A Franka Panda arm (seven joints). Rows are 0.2 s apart.
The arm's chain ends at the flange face. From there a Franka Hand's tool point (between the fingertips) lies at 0.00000 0.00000 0.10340 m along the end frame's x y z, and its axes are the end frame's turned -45 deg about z.
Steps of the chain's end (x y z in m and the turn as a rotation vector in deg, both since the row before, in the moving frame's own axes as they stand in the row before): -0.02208, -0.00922, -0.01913, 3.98, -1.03, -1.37; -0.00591, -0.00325, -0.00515, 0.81, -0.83, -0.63; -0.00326, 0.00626, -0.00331, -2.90, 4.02, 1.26; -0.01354, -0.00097, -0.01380, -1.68, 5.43, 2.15; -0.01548, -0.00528, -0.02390, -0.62, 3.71, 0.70
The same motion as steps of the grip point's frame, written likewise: -0.00541, -0.02856, -0.01940, 3.54, 2.09, -1.37; -0.00192, -0.00857, -0.00517, 1.16, -0.01, -0.63; -0.00540, 0.01096, -0.00370, -4.89, 0.79, 1.26; -0.00428, -0.00111, -0.01431, -5.03, 2.65, 2.15; -0.00331, -0.00913, -0.02412, -3.06, 2.18, 0.70
